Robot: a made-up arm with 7 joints. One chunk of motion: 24 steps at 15 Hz.
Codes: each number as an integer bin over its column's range. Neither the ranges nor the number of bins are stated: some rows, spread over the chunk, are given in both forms.
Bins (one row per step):
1: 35 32 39 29 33 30
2: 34 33 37 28 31 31
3: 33 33 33 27 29 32
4: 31 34 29 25 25 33
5: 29 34 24 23 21 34
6: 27 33 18 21 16 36
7: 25 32 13 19 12 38
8: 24 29 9 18 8 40
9: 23 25 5 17 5 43
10: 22 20 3 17 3 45
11: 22 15 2 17 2 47
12: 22 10 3 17 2 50
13: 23 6 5 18 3 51
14: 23 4 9 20 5 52
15: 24 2 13 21 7 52
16: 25 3 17 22 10 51
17: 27 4 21 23 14 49
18: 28 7 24 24 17 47
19: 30 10 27 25 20 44
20: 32 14 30 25 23 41
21: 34 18 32 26 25 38
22: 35 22 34 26 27 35
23: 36 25 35 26 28 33
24: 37 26 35 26 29 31
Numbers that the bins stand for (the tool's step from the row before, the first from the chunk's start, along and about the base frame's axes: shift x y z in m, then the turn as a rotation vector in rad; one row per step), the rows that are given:
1: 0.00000 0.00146 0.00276 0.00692 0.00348 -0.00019
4: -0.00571 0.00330 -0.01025 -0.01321 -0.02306 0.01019
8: -0.01571 -0.00130 -0.03629 -0.04843 -0.07946 0.03441
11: -0.01857 -0.01419 -0.04540 -0.05346 -0.09937 0.05863
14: -0.01714 -0.02432 -0.03629 -0.03837 -0.08941 0.07594
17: -0.01143 -0.02432 -0.02067 -0.02327 -0.05956 0.06556
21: -0.00143 -0.01143 -0.00635 -0.00817 -0.02306 0.02749
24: 0.00286 -0.00406 -0.00244 -0.00817 -0.00979 0.00327
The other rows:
2: -0.00143 0.00238 0.00016 0.00189 -0.00316 0.00327
3: -0.00286 0.00238 -0.00505 -0.00314 -0.00979 0.00673
5: -0.00857 0.00330 -0.01676 -0.02327 -0.03633 0.01365
6: -0.01143 0.00238 -0.02457 -0.03333 -0.05292 0.02057
7: -0.01429 0.00146 -0.03108 -0.04340 -0.06619 0.02749
9: -0.01714 -0.00498 -0.04149 -0.05346 -0.08941 0.04479
10: -0.01857 -0.00959 -0.04410 -0.05346 -0.09605 0.05171
12: -0.01857 -0.01879 -0.04410 -0.05346 -0.09937 0.06902
13: -0.01714 -0.02248 -0.04149 -0.04843 -0.09605 0.07248
15: -0.01571 -0.02616 -0.03108 -0.03333 -0.08278 0.07594
16: -0.01429 -0.02524 -0.02587 -0.02830 -0.07283 0.07248
18: -0.01000 -0.02156 -0.01676 -0.01824 -0.04960 0.05863
19: -0.00714 -0.01879 -0.01286 -0.01321 -0.03965 0.04825
20: -0.00429 -0.01511 -0.00895 -0.01321 -0.02970 0.03787
22: 0.00000 -0.00775 -0.00375 -0.00817 -0.01643 0.01711
23: 0.00143 -0.00498 -0.00244 -0.00817 -0.01311 0.01019

